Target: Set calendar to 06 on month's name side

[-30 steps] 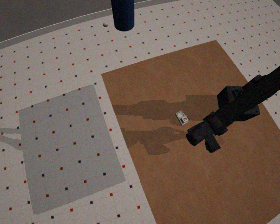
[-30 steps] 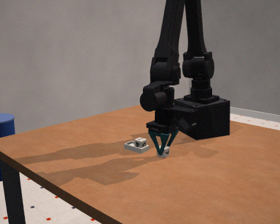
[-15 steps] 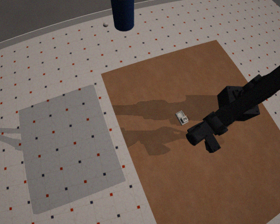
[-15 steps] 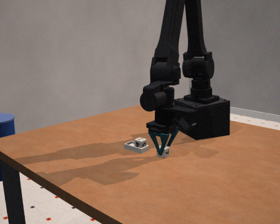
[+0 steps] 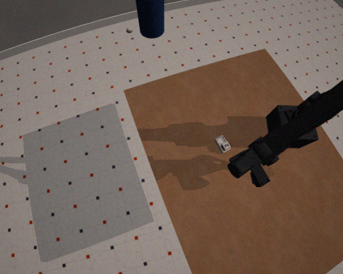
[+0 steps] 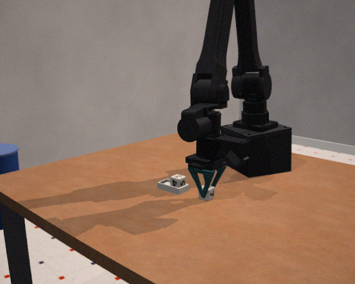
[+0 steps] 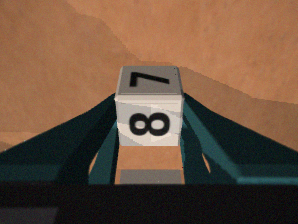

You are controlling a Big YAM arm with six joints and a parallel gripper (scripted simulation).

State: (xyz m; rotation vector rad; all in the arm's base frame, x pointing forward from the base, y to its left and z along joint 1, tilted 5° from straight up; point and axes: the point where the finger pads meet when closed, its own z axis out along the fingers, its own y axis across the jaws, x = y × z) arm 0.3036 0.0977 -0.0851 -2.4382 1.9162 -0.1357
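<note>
Now: hand 1 cm above the white digit cube. The rest, counted from my hand: white tray (2 cm ahead, 10 cm to the right, 1 cm below).
</note>
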